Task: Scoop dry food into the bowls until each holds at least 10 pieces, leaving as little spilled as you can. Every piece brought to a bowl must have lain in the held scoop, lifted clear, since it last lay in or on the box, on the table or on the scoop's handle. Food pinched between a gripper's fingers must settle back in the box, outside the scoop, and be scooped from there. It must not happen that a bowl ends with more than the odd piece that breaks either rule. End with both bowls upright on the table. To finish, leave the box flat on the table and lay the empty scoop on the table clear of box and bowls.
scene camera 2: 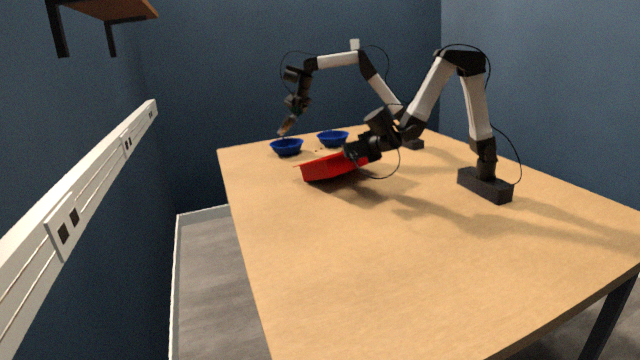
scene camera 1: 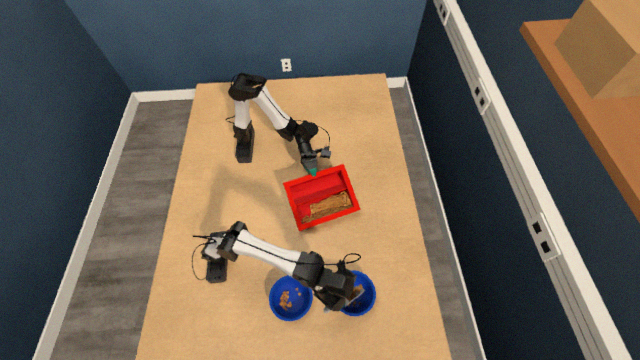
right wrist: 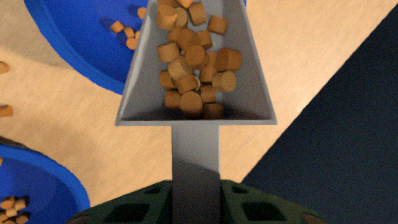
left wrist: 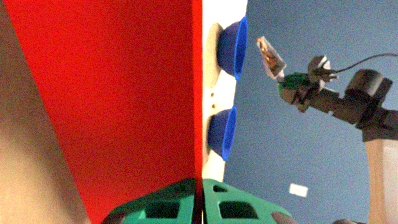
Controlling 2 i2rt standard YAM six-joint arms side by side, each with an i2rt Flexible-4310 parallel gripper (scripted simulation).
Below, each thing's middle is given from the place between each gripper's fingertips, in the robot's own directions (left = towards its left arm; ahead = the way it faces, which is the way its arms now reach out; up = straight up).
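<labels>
Red box (scene camera 1: 301, 192): 440 mm to the left of my right hand, 80 mm behind it and 100 mm below it. As for the grey scoop (right wrist: 195, 142), my right hand is 20 mm to the right of it, 30 mm above it and 30 mm short of it.
Grey scoop, counted from my left hand: 490 mm to the right, 150 mm ahead, 20 mm above. With respect to the red box, my left hand is 50 mm above it, 80 mm to the left of it and 40 mm short of it.
</labels>
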